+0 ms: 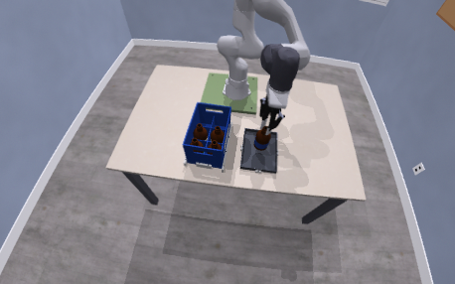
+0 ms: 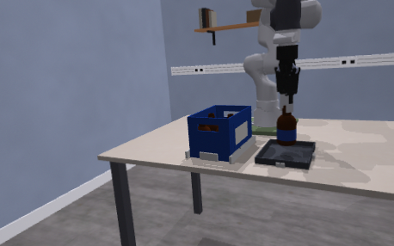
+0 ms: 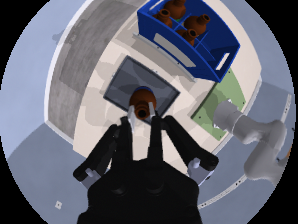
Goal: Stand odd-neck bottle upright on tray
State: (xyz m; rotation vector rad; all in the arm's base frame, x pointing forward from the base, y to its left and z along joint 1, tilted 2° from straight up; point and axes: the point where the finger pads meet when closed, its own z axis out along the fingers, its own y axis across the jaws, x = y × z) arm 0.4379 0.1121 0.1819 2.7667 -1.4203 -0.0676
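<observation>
Now: the bottle 90 mm below my hand. Round my hand: blue crate (40 mm behind, 270 mm to the right, 130 mm below); dark tray (200 mm below).
</observation>
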